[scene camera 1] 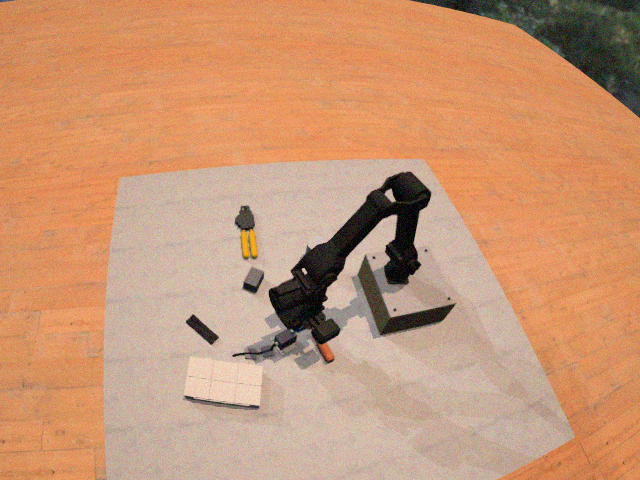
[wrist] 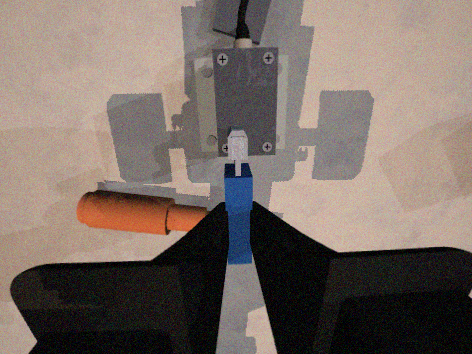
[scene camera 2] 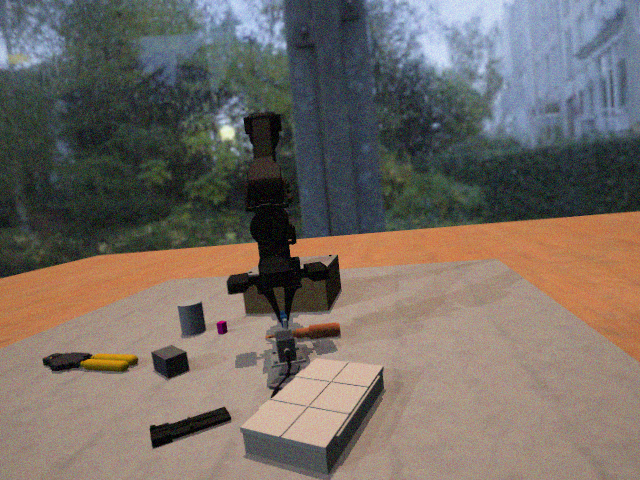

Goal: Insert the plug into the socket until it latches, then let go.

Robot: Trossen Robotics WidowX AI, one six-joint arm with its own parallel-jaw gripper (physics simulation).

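Where they show: gripper, between the fingertips: [scene camera 1: 303, 326] [wrist: 237, 209] [scene camera 2: 284, 321]; arm's base, origin of its link: [scene camera 1: 396, 274].
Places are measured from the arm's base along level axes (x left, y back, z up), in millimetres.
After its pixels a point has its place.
Note:
The plug [wrist: 238, 190] {x 147, y -283, z -36 mm} [scene camera 2: 283, 316] {x 147, y -286, z -36 mm} has a blue body and a pale, clear tip. My gripper [wrist: 237, 209] {x 137, y -268, z -52 mm} [scene camera 2: 281, 311] {x 137, y -268, z -52 mm} is shut on the plug's blue body. The socket housing [wrist: 246, 95] {x 163, y -319, z -60 mm} [scene camera 2: 284, 346] {x 171, y -338, z -71 mm} [scene camera 1: 285, 338] {x 169, y -317, z -60 mm} is a dark grey box with screws on its top and a black cable at its far end. In the wrist view the plug's tip lies across the near edge of the housing's top face, in plain sight and above that edge, not inside the housing. The socket's opening is hidden. In scene camera 1 the arm covers most of the plug.
An orange-handled screwdriver [scene camera 1: 325, 352] {x 202, y -211, z -79 mm} [scene camera 2: 323, 330] {x 197, y -221, z -85 mm} [wrist: 125, 212] {x 194, y -215, z -79 mm} lies beside the fingers. A white tiled box [scene camera 1: 223, 381] {x 293, y -477, z -70 mm} [scene camera 2: 315, 397] {x 291, y -489, z -69 mm}, a black bar [scene camera 1: 202, 329] {x 131, y -542, z -101 mm} [scene camera 2: 190, 425] {x 141, y -552, z -91 mm}, a grey block [scene camera 1: 253, 279] {x -22, y -401, z -69 mm} [scene camera 2: 170, 361] {x -9, y -422, z -76 mm}, yellow-handled pliers [scene camera 1: 248, 242] {x -174, y -422, z -87 mm} [scene camera 2: 108, 362] {x -155, y -433, z -86 mm}, a grey cylinder [scene camera 2: 191, 317] {x -116, y -236, z -62 mm} and a magenta cube [scene camera 2: 221, 327] {x -49, y -221, z -89 mm} stand or lie around.

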